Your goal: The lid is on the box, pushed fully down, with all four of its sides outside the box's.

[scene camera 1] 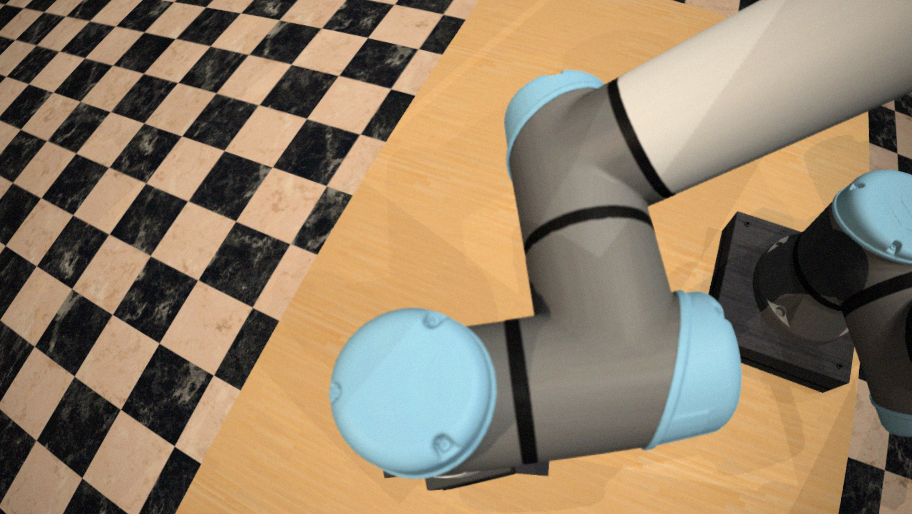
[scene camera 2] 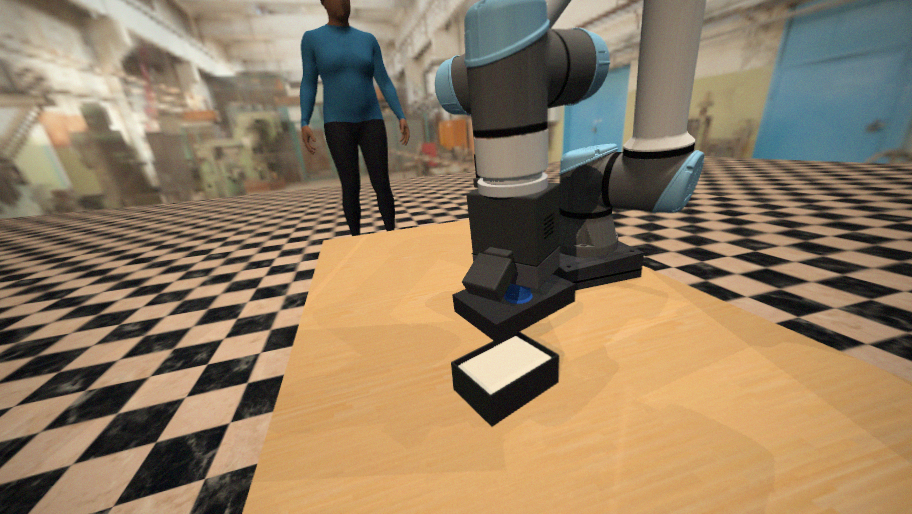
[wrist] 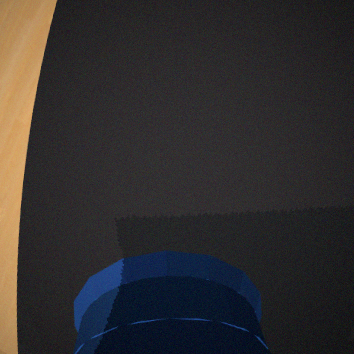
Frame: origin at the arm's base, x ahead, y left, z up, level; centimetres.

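Seen in the pictures: end effector, tool point: (scene camera 2: 518, 304) (wrist: 166, 278); arm's base, origin of the base link: (scene camera 1: 805, 291) (scene camera 2: 583, 244).
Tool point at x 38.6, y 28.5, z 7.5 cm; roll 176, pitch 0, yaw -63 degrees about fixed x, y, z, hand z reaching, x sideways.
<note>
Offsets run from my tool point to a thing's middle. Level surfaces: height alone.
The lid @(dx -0.4, dy -1.8, dz +0.0 cm) (scene camera 1: 539, 468) (scene camera 2: 542, 303) (wrist: 190, 125) is a flat dark rectangle, held level on my blue suction cup. My gripper (scene camera 2: 518, 294) (wrist: 170, 300) is shut on it by suction, on its top face. The black box @(dx +1.2, dy -1.8, dz -11.3 cm) (scene camera 2: 526, 390) with a pale surface inside its rim stands on the table. In scene camera 2 the lid hangs apart from the table, and its near corner shows right at the box's back rim. The exact gap between them is hard to tell. In scene camera 1 my wrist hides the box and most of the lid.
The wooden table @(dz -13.7 cm) (scene camera 1: 447, 191) (scene camera 2: 383, 395) carries my arm's dark base plate (scene camera 1: 734, 274) (scene camera 2: 613, 271), behind the lid in scene camera 2. A person (scene camera 2: 341, 76) in a blue top stands beyond the table's far edge. Checkered floor surrounds the table.
</note>
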